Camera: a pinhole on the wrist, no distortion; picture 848 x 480 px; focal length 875.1 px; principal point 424.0 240.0 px. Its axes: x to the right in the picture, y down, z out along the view. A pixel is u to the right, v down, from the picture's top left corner.
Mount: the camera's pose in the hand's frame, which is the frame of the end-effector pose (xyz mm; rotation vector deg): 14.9 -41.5 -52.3 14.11 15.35 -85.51
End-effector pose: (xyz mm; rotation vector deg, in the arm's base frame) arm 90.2 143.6 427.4 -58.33 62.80 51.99
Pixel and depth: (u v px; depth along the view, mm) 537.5 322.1 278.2
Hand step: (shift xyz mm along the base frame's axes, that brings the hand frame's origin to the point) 217.0 147.5 10.4
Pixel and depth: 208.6 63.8 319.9
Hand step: 132.2 238.7 97.7
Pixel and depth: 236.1 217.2 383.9
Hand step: 173.4 298.0 54.8
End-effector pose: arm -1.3 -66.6 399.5 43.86 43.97 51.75
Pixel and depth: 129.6 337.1 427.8
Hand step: 372.5 -57.4 151.2
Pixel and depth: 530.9 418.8 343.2
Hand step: 325.2 -55.2 -48.7
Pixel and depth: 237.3 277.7 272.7
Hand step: 226.6 -58.6 44.4
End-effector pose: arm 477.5 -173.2 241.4 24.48 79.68 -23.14
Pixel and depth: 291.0 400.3 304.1
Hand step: 174.9 -209.8 -47.0
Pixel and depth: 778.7 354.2 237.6
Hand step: 21.3 -251.6 -49.2
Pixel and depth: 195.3 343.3 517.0
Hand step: 378.7 -315.0 -21.8
